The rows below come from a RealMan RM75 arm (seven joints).
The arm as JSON. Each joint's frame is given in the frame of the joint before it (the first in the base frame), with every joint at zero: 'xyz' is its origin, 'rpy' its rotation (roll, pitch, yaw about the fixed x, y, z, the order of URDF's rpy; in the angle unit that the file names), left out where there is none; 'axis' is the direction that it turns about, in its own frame. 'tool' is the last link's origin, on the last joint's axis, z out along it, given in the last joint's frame.
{
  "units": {
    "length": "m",
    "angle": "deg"
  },
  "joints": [
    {
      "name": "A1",
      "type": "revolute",
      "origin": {
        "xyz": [
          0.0,
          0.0,
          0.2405
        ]
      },
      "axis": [
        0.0,
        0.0,
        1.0
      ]
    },
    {
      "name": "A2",
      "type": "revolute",
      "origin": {
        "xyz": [
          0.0,
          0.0,
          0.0
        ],
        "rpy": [
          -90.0,
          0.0,
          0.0
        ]
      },
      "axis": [
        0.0,
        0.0,
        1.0
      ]
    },
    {
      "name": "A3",
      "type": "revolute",
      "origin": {
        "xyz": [
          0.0,
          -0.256,
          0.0
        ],
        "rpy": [
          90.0,
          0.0,
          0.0
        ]
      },
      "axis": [
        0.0,
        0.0,
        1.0
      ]
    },
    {
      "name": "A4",
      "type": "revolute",
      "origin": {
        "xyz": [
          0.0,
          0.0,
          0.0
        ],
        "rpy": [
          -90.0,
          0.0,
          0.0
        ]
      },
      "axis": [
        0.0,
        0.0,
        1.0
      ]
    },
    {
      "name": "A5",
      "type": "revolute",
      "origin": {
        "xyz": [
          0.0,
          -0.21,
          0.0
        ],
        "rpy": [
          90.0,
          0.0,
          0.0
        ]
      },
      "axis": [
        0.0,
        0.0,
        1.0
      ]
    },
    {
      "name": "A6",
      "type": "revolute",
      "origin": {
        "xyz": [
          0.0,
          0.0,
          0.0
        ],
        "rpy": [
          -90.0,
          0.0,
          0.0
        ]
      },
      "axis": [
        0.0,
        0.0,
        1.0
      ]
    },
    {
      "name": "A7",
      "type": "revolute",
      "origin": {
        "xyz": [
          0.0,
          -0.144,
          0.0
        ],
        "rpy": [
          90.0,
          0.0,
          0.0
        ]
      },
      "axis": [
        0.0,
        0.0,
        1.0
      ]
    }
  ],
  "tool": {
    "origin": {
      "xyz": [
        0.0,
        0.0,
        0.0
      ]
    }
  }
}
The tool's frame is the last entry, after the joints.
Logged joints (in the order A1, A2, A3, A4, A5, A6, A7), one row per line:
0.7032 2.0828 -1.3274 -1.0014 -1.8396 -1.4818 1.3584
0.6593 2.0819 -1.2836 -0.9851 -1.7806 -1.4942 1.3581
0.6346 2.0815 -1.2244 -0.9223 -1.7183 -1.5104 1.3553
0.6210 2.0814 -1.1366 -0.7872 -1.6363 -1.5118 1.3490
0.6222 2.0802 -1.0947 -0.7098 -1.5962 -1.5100 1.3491
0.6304 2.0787 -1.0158 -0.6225 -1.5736 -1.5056 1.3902
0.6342 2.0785 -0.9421 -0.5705 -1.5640 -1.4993 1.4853
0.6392 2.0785 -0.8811 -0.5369 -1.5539 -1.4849 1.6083
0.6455 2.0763 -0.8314 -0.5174 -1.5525 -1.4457 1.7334
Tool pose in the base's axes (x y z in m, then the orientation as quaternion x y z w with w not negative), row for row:
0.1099 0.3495 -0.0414 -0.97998 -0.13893 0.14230 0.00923
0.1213 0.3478 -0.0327 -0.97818 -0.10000 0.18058 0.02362
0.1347 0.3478 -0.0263 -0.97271 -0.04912 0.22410 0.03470
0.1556 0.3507 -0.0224 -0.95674 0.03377 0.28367 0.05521
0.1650 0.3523 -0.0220 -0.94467 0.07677 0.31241 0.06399
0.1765 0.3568 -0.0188 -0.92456 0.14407 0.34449 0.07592
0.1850 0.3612 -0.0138 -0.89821 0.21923 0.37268 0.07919
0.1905 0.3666 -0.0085 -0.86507 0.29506 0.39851 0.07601
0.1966 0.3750 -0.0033 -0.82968 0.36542 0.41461 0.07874
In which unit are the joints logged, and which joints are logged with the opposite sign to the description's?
The joints are logged in radians. Opposite sign: none.
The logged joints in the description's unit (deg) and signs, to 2 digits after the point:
40.29 119.34 -76.05 -57.38 -105.40 -84.90 77.83
37.78 119.28 -73.54 -56.44 -102.02 -85.61 77.81
36.36 119.26 -70.15 -52.84 -98.45 -86.54 77.65
35.58 119.26 -65.12 -45.10 -93.75 -86.62 77.29
35.65 119.19 -62.72 -40.67 -91.46 -86.52 77.30
36.12 119.10 -58.20 -35.67 -90.16 -86.26 79.65
36.34 119.09 -53.98 -32.69 -89.61 -85.90 85.10
36.62 119.09 -50.48 -30.76 -89.03 -85.08 92.15
36.98 118.96 -47.64 -29.64 -88.95 -82.83 99.32

